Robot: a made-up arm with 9 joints. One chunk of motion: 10 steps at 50 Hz.
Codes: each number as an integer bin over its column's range. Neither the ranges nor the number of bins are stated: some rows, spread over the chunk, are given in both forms.
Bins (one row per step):
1: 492 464 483 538 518 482
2: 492 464 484 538 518 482
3: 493 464 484 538 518 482
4: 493 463 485 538 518 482
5: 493 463 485 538 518 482
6: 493 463 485 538 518 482
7: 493 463 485 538 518 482
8: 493 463 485 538 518 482
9: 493 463 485 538 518 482
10: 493 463 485 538 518 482
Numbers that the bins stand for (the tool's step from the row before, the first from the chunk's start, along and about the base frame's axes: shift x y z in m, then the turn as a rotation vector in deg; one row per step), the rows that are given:
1: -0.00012 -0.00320 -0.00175 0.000 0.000 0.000
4: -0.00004 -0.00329 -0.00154 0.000 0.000 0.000
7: -0.00004 -0.00329 -0.00154 0.000 0.000 0.000
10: -0.00004 -0.00329 -0.00154 0.000 0.000 0.000
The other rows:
2: -0.00012 -0.00320 -0.00164 0.000 0.000 0.000
3: -0.00004 -0.00320 -0.00164 0.000 0.000 0.000
5: -0.00004 -0.00329 -0.00154 0.000 0.000 0.000
6: -0.00004 -0.00329 -0.00154 0.000 0.000 0.000
8: -0.00004 -0.00329 -0.00154 0.000 0.000 0.000
9: -0.00004 -0.00329 -0.00154 0.000 0.000 0.000

